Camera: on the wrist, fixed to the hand. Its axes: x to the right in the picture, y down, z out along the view.
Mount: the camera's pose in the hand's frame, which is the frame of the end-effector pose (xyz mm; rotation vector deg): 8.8 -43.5 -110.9 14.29 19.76 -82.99
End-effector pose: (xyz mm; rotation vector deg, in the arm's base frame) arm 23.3 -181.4 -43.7 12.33 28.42 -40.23
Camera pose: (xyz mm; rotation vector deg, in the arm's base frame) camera -40.1 -179.9 -145.0 10.73 50.52 -124.37
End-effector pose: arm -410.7 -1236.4 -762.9 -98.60 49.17 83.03
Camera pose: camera -315.9 -1308.6 -754.7 -97.72 -9.94 4.07
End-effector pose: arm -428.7 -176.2 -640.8 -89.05 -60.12 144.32
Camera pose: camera -359.4 -80.1 -656.2 -34.86 -62.55 71.23
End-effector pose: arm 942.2 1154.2 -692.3 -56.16 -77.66 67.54
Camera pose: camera 1053.2 1169.3 -650.8 6.77 -65.90 1.93
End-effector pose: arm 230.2 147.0 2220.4 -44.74 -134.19 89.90
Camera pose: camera 259.9 226.9 2304.1 34.59 -90.52 48.94
